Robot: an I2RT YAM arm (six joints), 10 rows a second.
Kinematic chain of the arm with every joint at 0, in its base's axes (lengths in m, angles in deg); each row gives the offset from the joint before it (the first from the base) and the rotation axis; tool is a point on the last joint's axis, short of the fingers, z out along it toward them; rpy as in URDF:
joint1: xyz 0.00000 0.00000 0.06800 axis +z
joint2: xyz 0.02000 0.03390 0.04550 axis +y
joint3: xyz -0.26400 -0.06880 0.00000 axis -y
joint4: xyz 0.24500 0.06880 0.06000 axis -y
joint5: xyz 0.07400 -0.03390 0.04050 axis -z
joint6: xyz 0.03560 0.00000 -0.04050 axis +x
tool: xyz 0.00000 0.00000 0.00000 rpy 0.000 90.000 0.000
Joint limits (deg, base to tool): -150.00..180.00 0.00..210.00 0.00..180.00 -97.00..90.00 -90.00..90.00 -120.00..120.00
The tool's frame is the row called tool.
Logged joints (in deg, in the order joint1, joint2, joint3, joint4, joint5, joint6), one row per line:
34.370, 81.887, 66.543, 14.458, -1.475, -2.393
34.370, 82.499, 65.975, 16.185, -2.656, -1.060
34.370, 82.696, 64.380, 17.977, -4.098, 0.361
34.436, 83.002, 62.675, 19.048, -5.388, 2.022
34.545, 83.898, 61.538, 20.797, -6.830, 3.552
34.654, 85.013, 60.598, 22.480, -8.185, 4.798
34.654, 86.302, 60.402, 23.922, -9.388, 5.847
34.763, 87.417, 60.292, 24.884, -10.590, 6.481
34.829, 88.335, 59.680, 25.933, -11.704, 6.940
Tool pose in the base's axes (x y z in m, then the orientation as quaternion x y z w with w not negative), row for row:
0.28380, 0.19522, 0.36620, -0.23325, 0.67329, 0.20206, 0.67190
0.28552, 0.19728, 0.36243, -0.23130, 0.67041, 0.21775, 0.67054
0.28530, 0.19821, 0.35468, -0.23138, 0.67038, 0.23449, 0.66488
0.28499, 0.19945, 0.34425, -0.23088, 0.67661, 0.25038, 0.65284
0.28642, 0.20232, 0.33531, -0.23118, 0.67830, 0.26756, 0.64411
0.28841, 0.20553, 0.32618, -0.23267, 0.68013, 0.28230, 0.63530
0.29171, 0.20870, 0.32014, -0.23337, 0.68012, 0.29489, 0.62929
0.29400, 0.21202, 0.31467, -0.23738, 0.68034, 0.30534, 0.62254
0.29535, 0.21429, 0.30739, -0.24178, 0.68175, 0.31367, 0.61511
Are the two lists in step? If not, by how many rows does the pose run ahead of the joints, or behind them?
They are in step.
